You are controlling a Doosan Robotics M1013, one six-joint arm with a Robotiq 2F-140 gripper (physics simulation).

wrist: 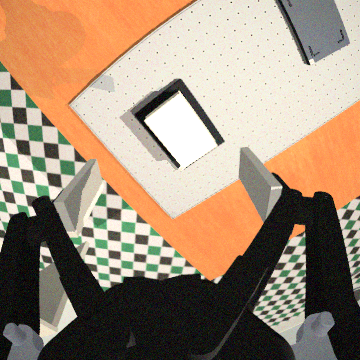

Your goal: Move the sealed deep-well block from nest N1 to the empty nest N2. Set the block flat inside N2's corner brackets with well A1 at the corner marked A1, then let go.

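Note:
The deep-well block is a white-topped rectangle near the middle of the wrist view, with a black nest edge showing along two of its sides. A grey nest plate with dark corner brackets lies at the upper right, partly cut off by the view's edge; no block shows on the part in view. The A1 mark cannot be made out. My gripper is wide open, with nothing between its fingers. The fingers are nearer the camera than the block, which shows beyond and between them.
Both nests are on a pale perforated board with a raised edge. The board lies on an orange table. A green, black and white checkered floor shows past the table's edge at the left and bottom.

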